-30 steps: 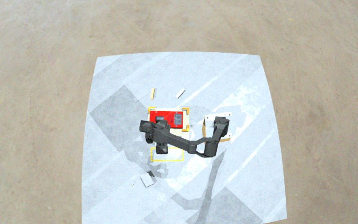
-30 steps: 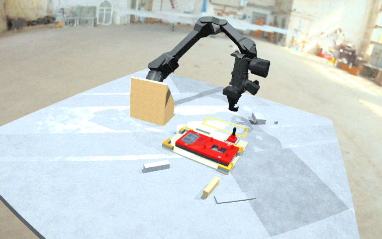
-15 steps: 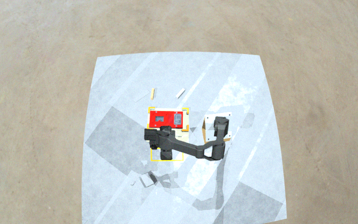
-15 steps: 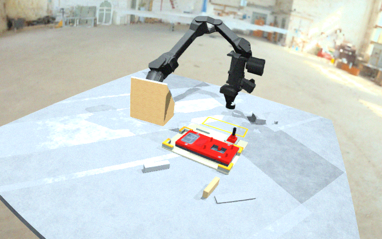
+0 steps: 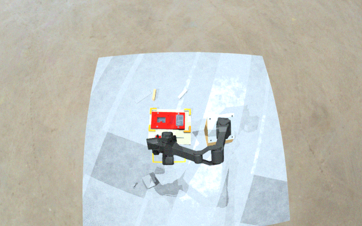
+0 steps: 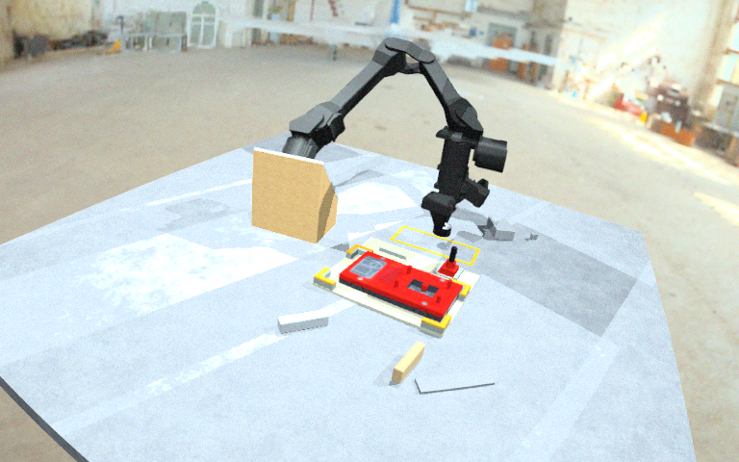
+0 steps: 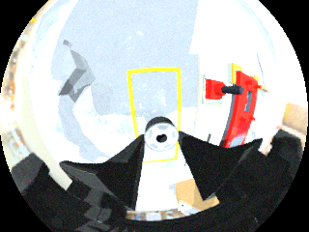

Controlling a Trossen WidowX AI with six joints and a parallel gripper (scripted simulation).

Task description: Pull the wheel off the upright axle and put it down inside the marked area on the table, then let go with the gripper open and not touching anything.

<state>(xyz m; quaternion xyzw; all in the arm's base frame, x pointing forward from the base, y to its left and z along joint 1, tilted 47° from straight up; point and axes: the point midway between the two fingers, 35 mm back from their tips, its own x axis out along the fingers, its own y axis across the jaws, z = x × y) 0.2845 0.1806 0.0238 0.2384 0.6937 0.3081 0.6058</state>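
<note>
My gripper tip is 100 mm to the left of the axle, 60 mm short of it and 10 mm above it. The rest, counted from my gripper tip: grey wedge 170 mm to the left, 110 mm ahead, 30 mm below; then grey wheel right at my gripper tip; then wooden block 400 mm to the right, 100 mm ahead, 30 mm below.
</note>
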